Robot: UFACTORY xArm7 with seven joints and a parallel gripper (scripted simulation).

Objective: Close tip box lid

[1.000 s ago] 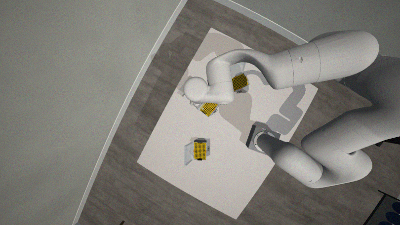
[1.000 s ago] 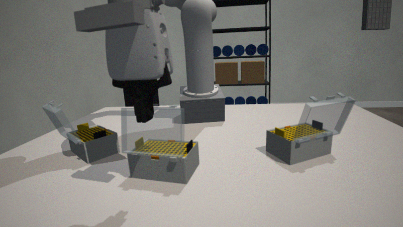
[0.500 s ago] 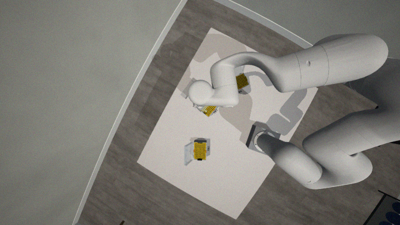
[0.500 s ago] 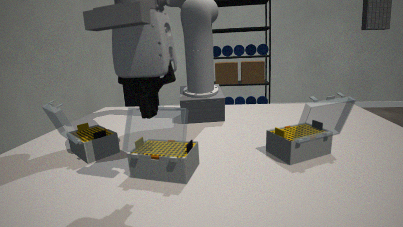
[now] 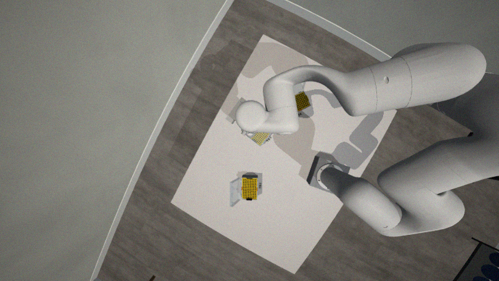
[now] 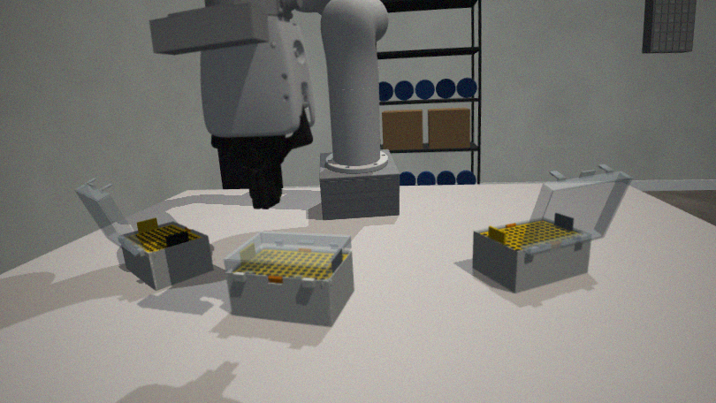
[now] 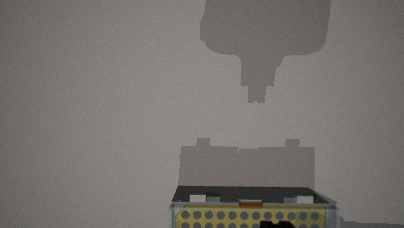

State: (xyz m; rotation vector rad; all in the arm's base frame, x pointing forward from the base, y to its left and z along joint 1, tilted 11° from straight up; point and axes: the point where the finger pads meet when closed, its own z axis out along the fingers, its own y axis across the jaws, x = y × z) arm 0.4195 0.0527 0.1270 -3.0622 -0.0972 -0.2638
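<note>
Now: the box lid 9 cm below my hand and 4 cm behind it. From my hand the other things lie so: box 24 cm to the right, 9 cm below, 7 cm behind.
</note>
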